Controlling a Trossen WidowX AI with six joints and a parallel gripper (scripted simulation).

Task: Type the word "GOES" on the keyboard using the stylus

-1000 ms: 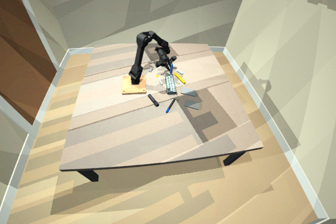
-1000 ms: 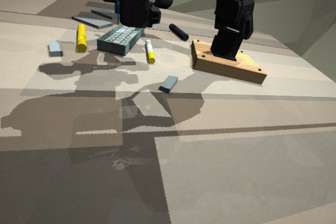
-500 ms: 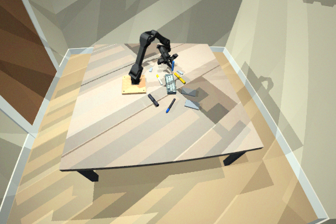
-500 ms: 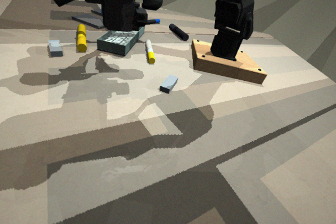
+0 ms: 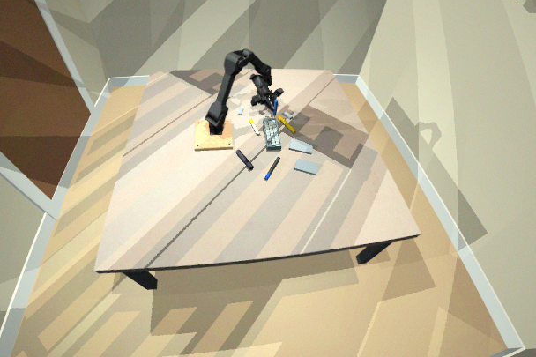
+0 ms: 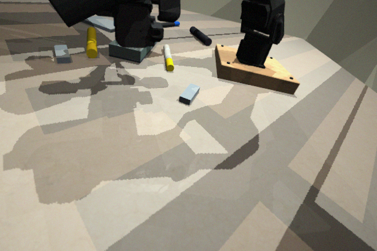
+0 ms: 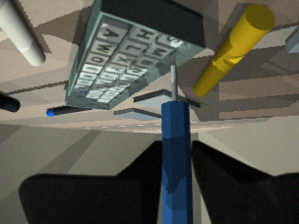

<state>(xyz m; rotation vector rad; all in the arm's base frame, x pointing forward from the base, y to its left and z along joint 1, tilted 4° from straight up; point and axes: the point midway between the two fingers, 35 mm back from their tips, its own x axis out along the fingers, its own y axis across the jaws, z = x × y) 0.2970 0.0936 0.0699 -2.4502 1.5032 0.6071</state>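
Now: gripper tip 8 cm above the yellow cylinder, 7 cm short of it and 2 cm to the left of it. Round my gripper tip: white marker 11 cm behind, 8 cm below, 2 cm to the right; then stylus tip 5 cm below; then blue stylus 1 cm below.
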